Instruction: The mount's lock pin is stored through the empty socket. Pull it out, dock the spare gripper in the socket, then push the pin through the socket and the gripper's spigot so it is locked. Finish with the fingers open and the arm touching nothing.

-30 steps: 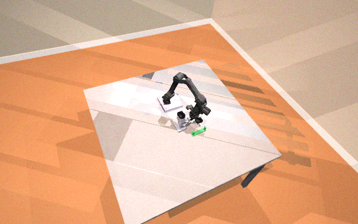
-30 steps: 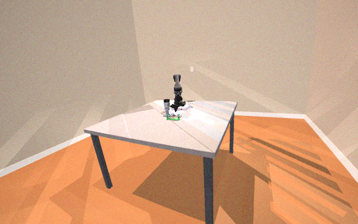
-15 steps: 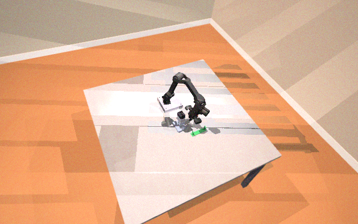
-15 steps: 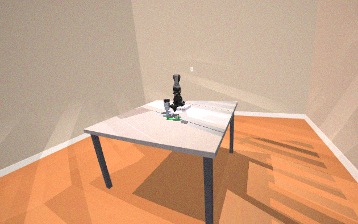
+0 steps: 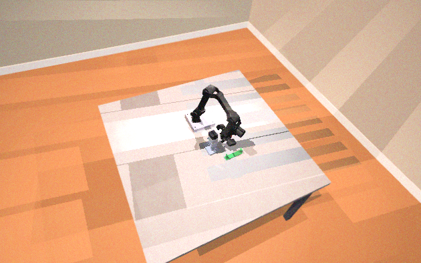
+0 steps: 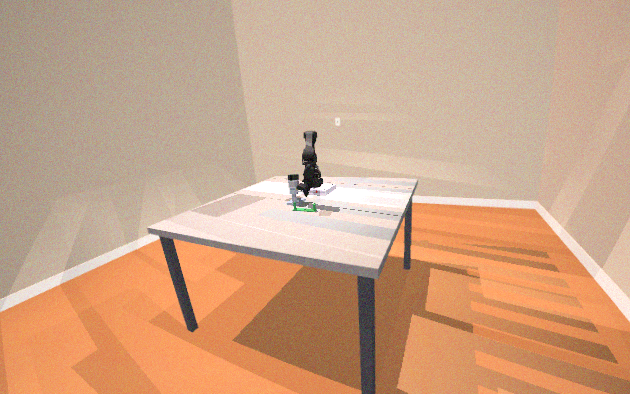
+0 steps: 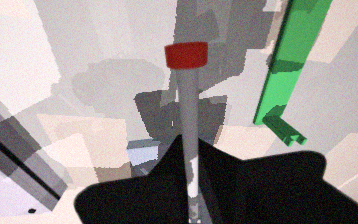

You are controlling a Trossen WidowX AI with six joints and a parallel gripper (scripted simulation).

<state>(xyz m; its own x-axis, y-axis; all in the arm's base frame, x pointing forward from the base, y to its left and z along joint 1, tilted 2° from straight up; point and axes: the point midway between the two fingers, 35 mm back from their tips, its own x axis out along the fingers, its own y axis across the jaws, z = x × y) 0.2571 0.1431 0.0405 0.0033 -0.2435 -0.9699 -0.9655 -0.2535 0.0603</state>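
Now: gripper tip 10 mm short of the mount and 80 mm to the left of it. Round my gripper tip: spare gripper 10 mm ahead, 80 mm to the right, 80 mm above; green pin holder 100 mm ahead, 70 mm to the left, 20 mm below.
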